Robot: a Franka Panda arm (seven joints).
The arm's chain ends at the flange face. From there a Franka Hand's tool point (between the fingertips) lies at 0.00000 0.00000 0.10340 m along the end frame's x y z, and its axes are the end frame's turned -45 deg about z.
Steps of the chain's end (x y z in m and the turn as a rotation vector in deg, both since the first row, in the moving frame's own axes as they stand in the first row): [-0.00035, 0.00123, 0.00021, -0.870, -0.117, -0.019]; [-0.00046, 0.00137, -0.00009, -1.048, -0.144, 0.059]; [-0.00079, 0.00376, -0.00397, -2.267, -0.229, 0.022]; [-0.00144, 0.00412, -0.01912, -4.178, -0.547, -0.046]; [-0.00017, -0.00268, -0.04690, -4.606, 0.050, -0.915]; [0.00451, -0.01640, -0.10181, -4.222, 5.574, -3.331]
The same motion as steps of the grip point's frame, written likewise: [-0.00238, 0.00158, 0.00020, -0.532, -0.698, -0.019]; [-0.00282, 0.00180, -0.00011, -0.639, -0.843, 0.059]; [-0.00640, 0.00470, -0.00405, -1.441, -1.765, 0.022]; [-0.00995, 0.00653, -0.01940, -2.568, -3.341, -0.046]; [-0.00399, 0.00397, -0.04723, -3.292, -3.222, -0.915]; [0.01687, 0.00401, -0.10258, -6.927, 0.956, -3.331]
